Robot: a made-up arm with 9 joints. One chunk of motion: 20 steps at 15 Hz.
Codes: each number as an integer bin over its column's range. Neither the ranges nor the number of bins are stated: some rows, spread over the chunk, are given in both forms.
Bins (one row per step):
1: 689 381 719 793 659 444 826 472 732
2: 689 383 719 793 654 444 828 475 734
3: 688 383 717 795 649 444 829 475 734
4: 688 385 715 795 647 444 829 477 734
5: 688 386 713 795 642 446 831 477 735
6: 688 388 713 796 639 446 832 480 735
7: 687 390 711 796 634 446 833 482 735
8: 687 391 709 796 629 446 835 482 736
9: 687 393 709 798 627 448 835 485 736
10: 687 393 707 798 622 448 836 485 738
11: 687 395 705 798 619 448 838 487 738
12: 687 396 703 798 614 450 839 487 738
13: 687 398 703 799 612 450 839 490 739
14: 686 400 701 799 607 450 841 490 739
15: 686 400 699 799 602 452 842 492 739
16: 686 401 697 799 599 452 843 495 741
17: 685 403 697 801 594 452 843 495 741
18: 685 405 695 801 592 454 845 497 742
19: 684 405 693 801 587 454 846 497 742
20: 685 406 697 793 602 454 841 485 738
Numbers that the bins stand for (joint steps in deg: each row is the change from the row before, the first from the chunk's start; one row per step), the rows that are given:
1: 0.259 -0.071 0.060 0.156 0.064 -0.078 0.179 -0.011 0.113
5: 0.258 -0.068 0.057 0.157 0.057 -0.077 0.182 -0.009 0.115
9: 0.256 -0.064 0.055 0.159 0.051 -0.076 0.185 -0.006 0.116
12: 0.256 -0.062 0.052 0.159 0.046 -0.075 0.188 -0.005 0.117
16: 0.255 -0.059 0.049 0.160 0.040 -0.074 0.191 -0.002 0.119
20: 0.254 -0.056 0.049 0.156 0.041 -0.073 0.189 -0.006 0.117
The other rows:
2: 0.259 -0.070 0.060 0.156 0.062 -0.078 0.180 -0.010 0.114
3: 0.258 -0.070 0.059 0.157 0.060 -0.078 0.181 -0.010 0.114
4: 0.258 -0.069 0.058 0.157 0.059 -0.078 0.181 -0.009 0.114
6: 0.258 -0.067 0.057 0.158 0.056 -0.077 0.183 -0.008 0.115
7: 0.256 -0.066 0.056 0.158 0.054 -0.077 0.184 -0.007 0.115
8: 0.256 -0.065 0.055 0.158 0.052 -0.077 0.185 -0.007 0.116
10: 0.256 -0.064 0.054 0.159 0.049 -0.076 0.186 -0.006 0.117
11: 0.256 -0.063 0.053 0.159 0.048 -0.076 0.187 -0.005 0.117
13: 0.256 -0.061 0.052 0.160 0.045 -0.075 0.188 -0.004 0.118
14: 0.255 -0.060 0.051 0.160 0.043 -0.075 0.189 -0.004 0.118
15: 0.255 -0.060 0.050 0.160 0.041 -0.074 0.190 -0.003 0.118
17: 0.254 -0.058 0.049 0.161 0.038 -0.074 0.191 -0.002 0.119
18: 0.254 -0.057 0.048 0.161 0.037 -0.073 0.192 -0.001 0.120
19: 0.253 -0.057 0.047 0.161 0.035 -0.073 0.193 -0.001 0.120

